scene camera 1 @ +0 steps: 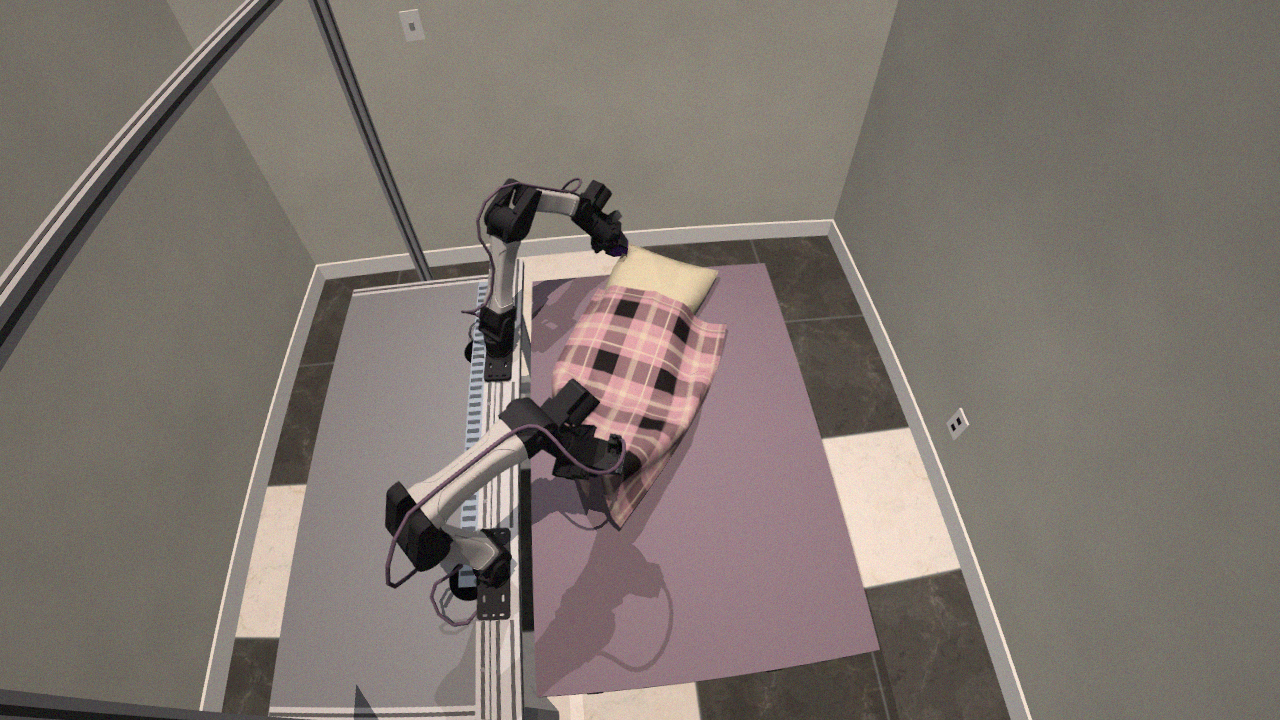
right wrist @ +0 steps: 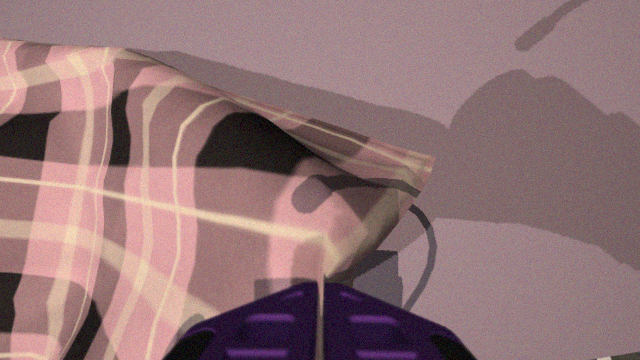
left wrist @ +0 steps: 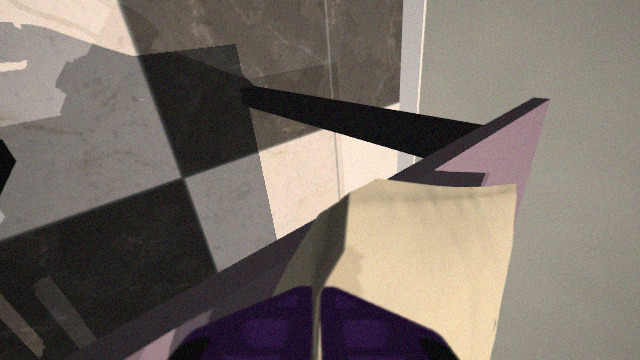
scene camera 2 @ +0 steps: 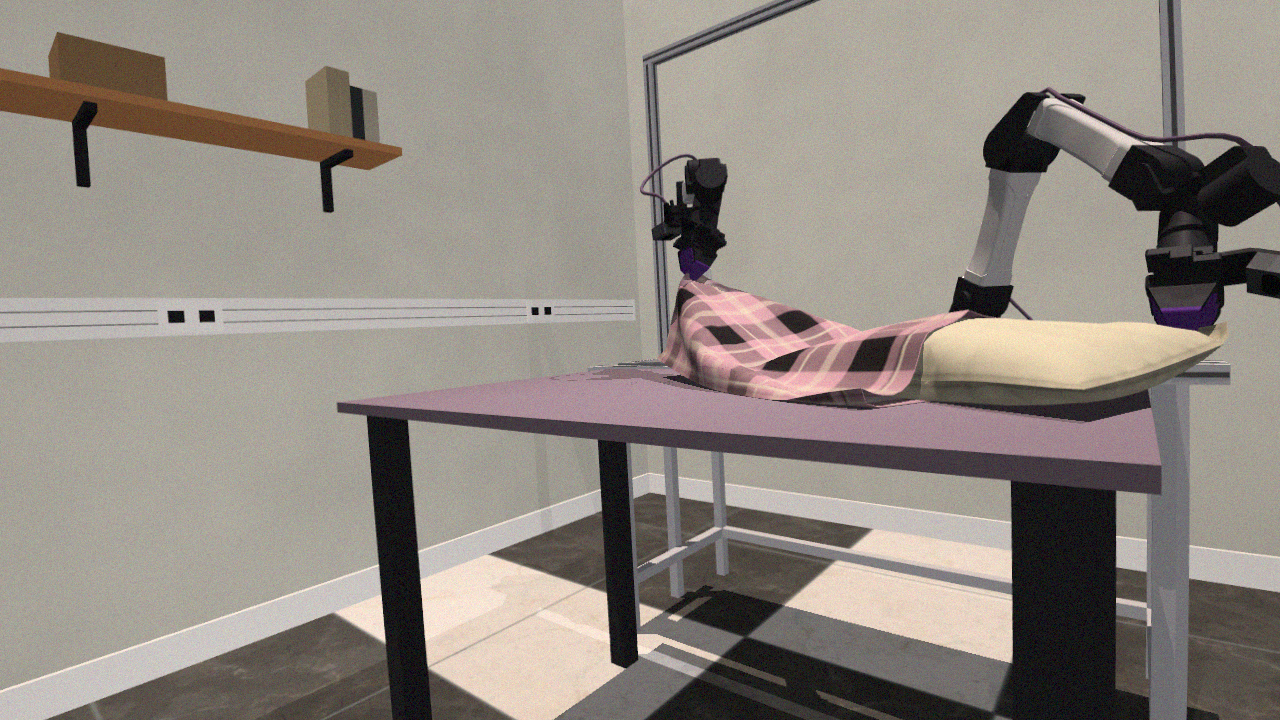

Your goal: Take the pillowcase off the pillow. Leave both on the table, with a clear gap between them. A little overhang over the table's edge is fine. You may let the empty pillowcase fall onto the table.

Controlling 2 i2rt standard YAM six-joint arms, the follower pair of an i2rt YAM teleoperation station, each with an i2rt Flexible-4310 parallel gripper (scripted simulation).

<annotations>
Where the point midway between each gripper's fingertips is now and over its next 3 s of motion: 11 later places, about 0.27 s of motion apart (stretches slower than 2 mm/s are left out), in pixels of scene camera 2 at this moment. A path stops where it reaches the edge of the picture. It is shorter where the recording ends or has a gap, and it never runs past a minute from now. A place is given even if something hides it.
My left gripper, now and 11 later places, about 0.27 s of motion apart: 1181, 343; 1189, 344; 1215, 343; 1236, 340; 1235, 340; 1233, 341; 1232, 350; 1233, 359; 1232, 369; 1233, 369; 1237, 358; 1240, 339
My right gripper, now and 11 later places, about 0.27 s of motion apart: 692, 280; 692, 265; 691, 247; 690, 232; 689, 213; 688, 197; 687, 177; 685, 163; 684, 143; 683, 130; 682, 112; 681, 100
</annotations>
